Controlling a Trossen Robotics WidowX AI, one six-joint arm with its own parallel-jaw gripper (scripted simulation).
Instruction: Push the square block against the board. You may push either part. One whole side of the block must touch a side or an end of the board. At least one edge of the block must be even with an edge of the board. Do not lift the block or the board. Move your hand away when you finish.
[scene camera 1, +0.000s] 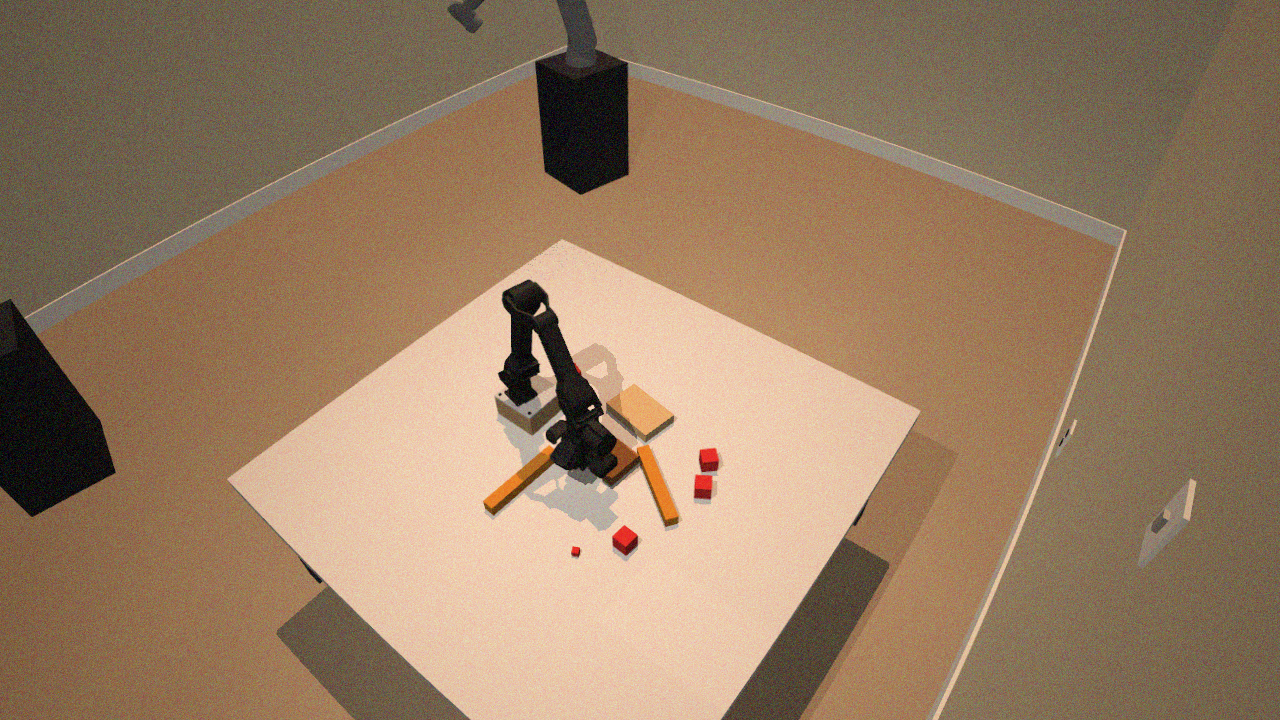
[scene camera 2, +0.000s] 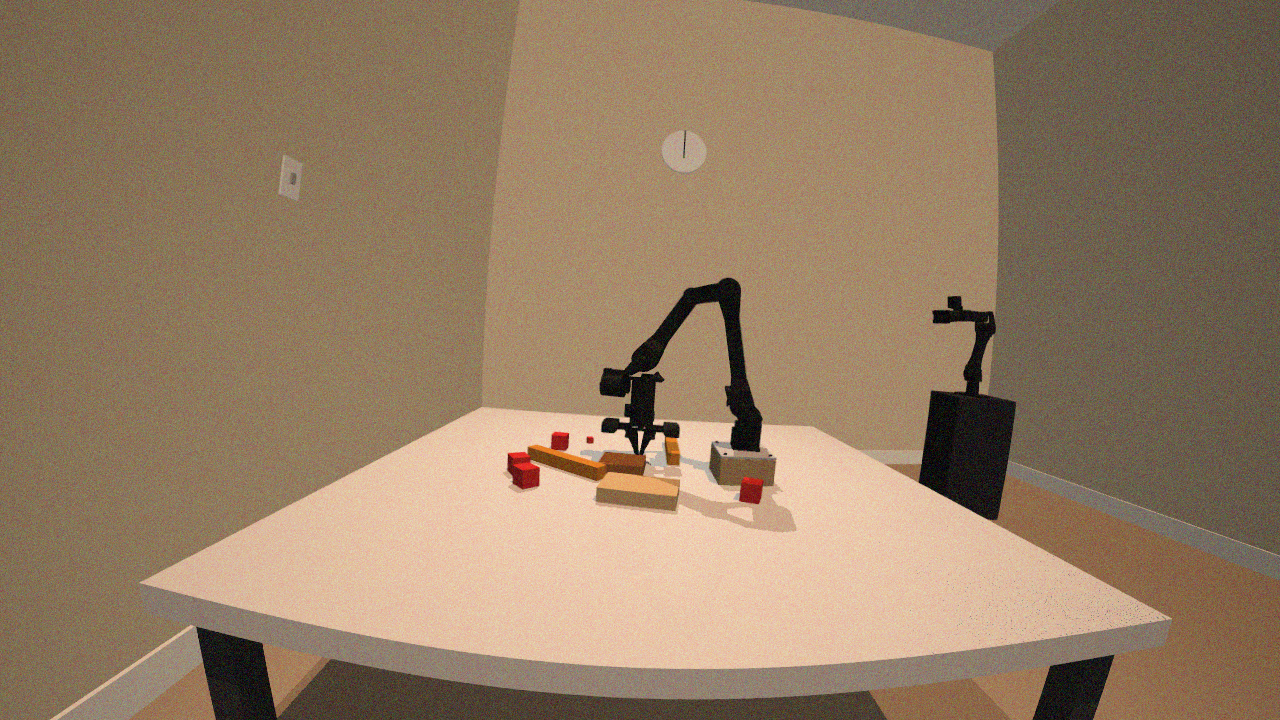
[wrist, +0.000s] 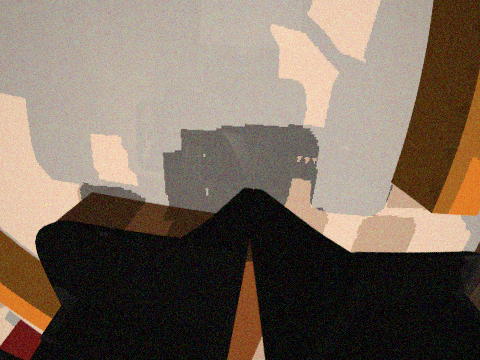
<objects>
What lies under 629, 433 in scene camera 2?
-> The gripper.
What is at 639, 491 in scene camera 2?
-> A flat tan block.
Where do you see an orange board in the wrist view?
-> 431, 168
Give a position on an orange board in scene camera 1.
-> At 539, 464
</objects>
